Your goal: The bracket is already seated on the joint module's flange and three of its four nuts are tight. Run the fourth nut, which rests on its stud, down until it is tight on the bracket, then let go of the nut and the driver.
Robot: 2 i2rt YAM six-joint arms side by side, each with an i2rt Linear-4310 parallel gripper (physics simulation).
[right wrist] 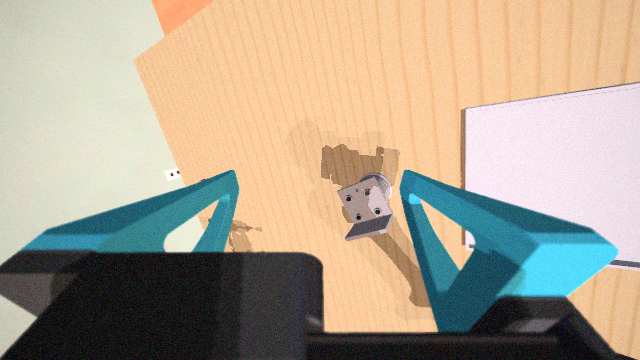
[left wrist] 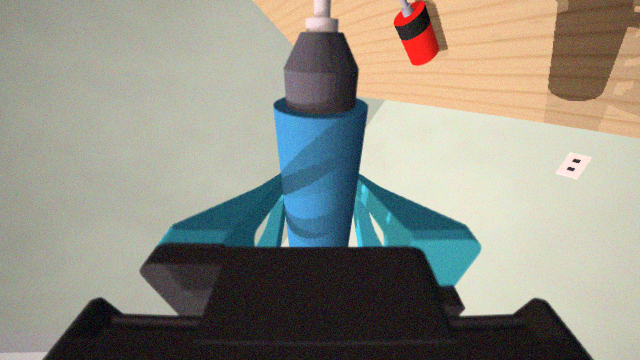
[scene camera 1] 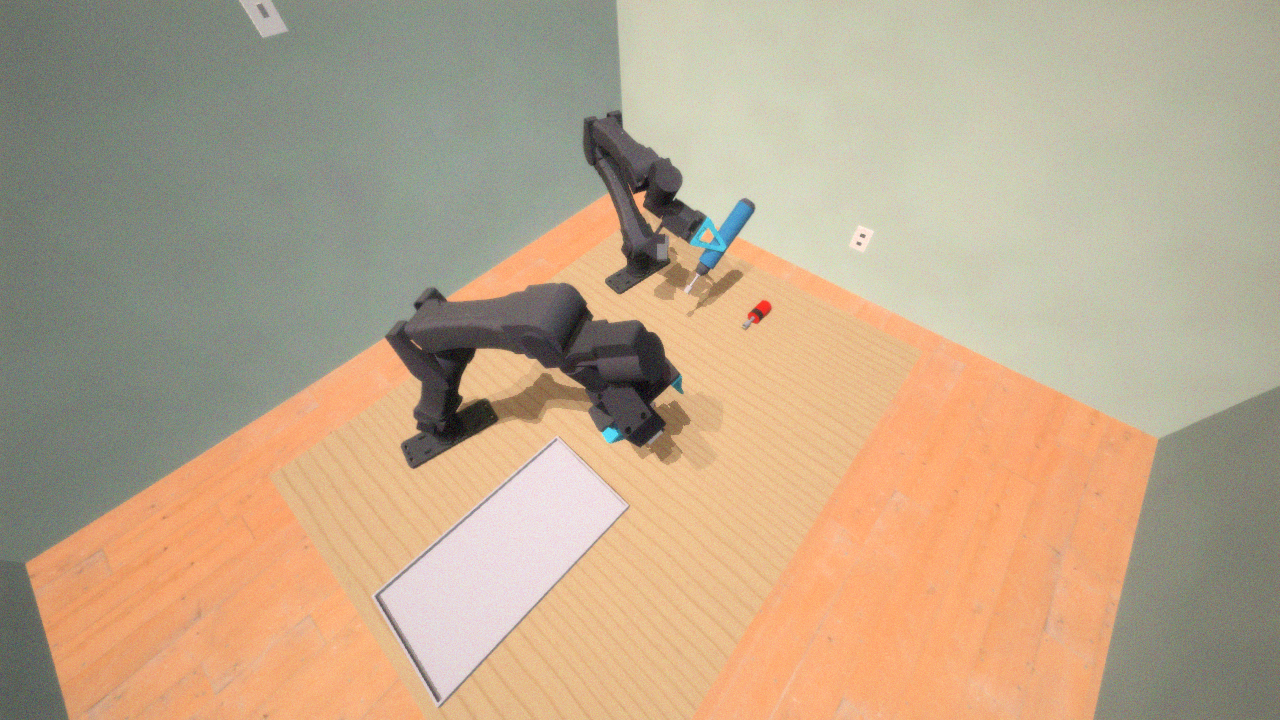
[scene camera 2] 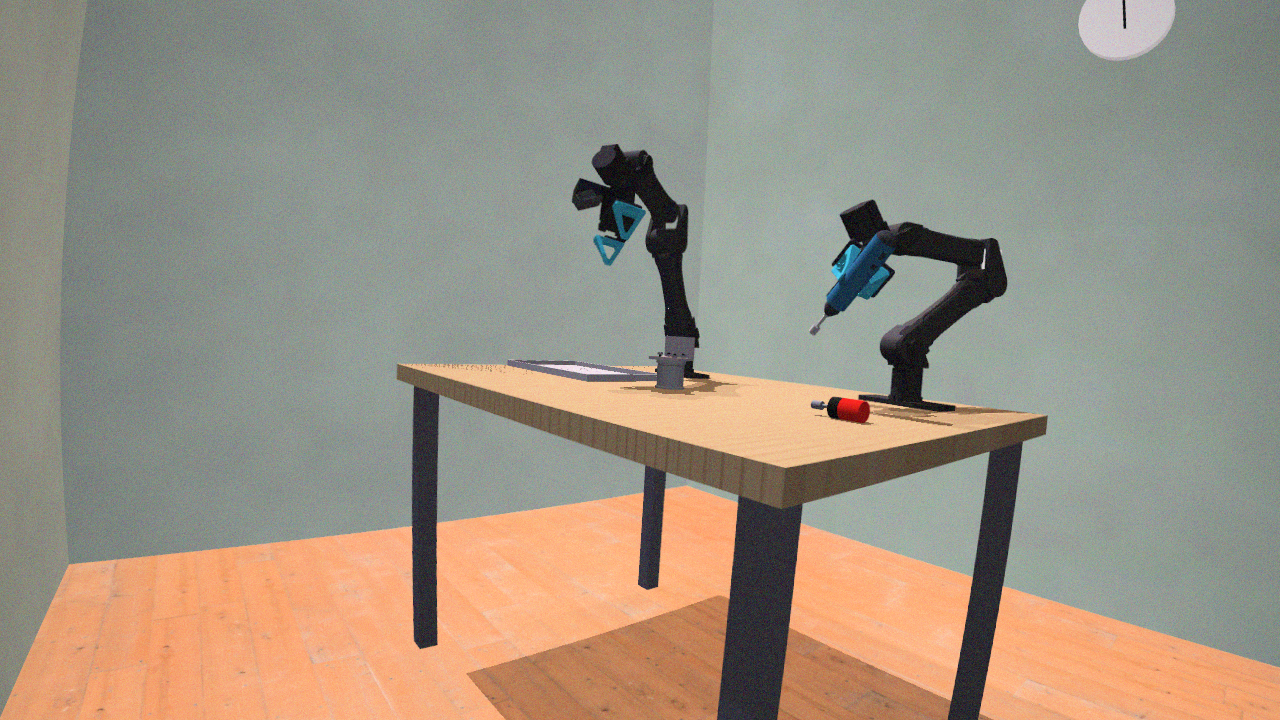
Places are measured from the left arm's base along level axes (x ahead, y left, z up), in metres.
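Pixels of known places: left gripper, fingertip midpoint: [left wrist: 319,180] [scene camera 1: 724,248] [scene camera 2: 850,285]; right gripper, fingertip midpoint: [right wrist: 319,179] [scene camera 1: 658,412] [scene camera 2: 615,252]; left arm's base, origin of the base link: [scene camera 1: 638,272] [scene camera 2: 904,404]; right arm's base, origin of the base link: [scene camera 1: 451,432].
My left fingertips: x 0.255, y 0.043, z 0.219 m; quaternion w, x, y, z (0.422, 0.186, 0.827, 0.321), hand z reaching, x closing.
Note:
For each thing: its top centre in the pictures, then the offset to it from my left fingertips. Level surfaces: height alone.
- joint module, middle of its top: [right wrist: 362,206] [scene camera 2: 671,353] dy -0.370, dx +0.112, dz -0.145 m
- black driver, middle of its top: [left wrist: 402,33] [scene camera 2: 838,397] [scene camera 1: 756,311] dy +0.064, dx +0.088, dz -0.185 m
- table, its level: dz -0.219 m
- shallow white tray, middle of its top: [scene camera 1: 507,547] [scene camera 2: 580,366] dy -0.718, dx +0.155, dz -0.203 m
The blue driver [scene camera 1: 730,232] [scene camera 2: 861,271] [left wrist: 320,150] is held in my left gripper [scene camera 2: 861,273] [left wrist: 319,180], which is shut on it. It hangs tilted above the table, its socket tip pointing down and away from the arm. The grey bracket [scene camera 2: 679,346] [right wrist: 361,202] sits on the joint module [scene camera 2: 669,373] [right wrist: 385,186], with its upright plate at one side. Four dark nut spots show on the bracket in the right wrist view; which nut is loose I cannot tell. My right gripper [right wrist: 319,179] [scene camera 2: 617,243] is open and empty, high above the bracket.
A red and black driver [scene camera 1: 759,311] [scene camera 2: 849,409] [left wrist: 419,37] lies on the table [scene camera 1: 805,402] [scene camera 2: 626,411], near the left arm's base. A shallow white tray [scene camera 1: 501,573] [scene camera 2: 581,369] [right wrist: 550,170] lies on the other side of the bracket.

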